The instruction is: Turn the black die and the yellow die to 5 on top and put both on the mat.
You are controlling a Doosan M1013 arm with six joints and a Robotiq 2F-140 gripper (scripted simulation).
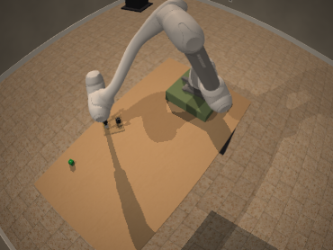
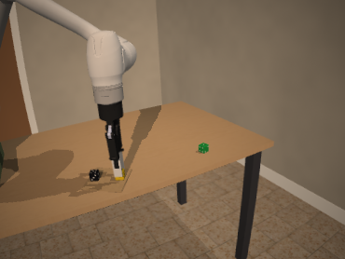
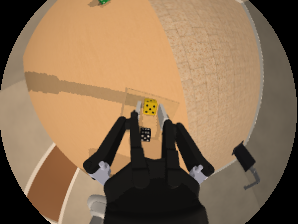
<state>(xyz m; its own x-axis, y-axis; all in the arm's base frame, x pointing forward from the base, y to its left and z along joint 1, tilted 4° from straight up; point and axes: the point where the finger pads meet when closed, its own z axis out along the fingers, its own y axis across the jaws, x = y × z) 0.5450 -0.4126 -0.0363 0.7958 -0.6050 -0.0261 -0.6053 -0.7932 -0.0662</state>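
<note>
The yellow die lies 4 cm below my hand. The rest, counted from my hand: black die (7 cm behind, 5 cm to the left, 4 cm below); mat (4 cm behind, 3 cm to the left, 6 cm below); green die (35 cm ahead, 5 cm to the right, 4 cm below).
</note>
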